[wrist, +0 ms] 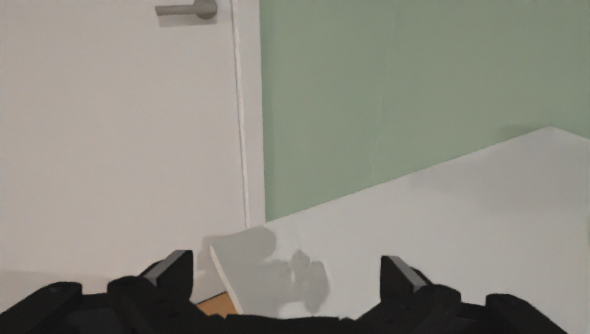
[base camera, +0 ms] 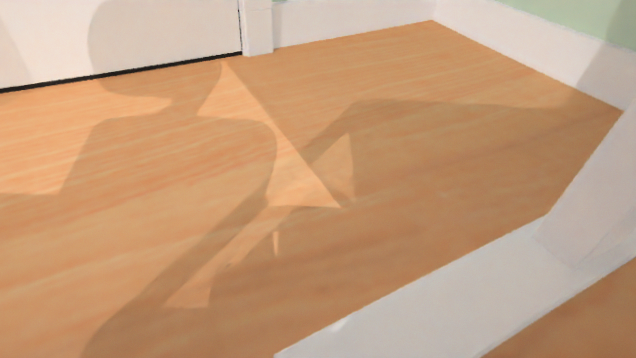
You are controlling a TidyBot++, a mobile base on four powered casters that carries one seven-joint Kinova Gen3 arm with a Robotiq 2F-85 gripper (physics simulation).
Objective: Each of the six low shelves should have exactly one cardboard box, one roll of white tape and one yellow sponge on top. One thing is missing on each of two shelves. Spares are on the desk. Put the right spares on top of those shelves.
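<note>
My gripper (wrist: 286, 273) is open, its two black fingers wide apart at the bottom of the wrist view, with nothing between them. Beyond and below the fingers lies the white desk top (wrist: 450, 240), with the gripper's shadow on its left part. In the base camera view the desk's white foot bar (base camera: 440, 295) runs along the lower right, with a leg rising from it. No cardboard box, roll of white tape, yellow sponge or low shelf shows in either view.
A white door (base camera: 45, 40) (wrist: 120, 125) with a grey handle (wrist: 187, 10) stands at the left. A green wall (wrist: 350, 90) is behind the desk. A white baseboard (base camera: 530, 45) meets the wooden floor (base camera: 425, 150), which carries shadows.
</note>
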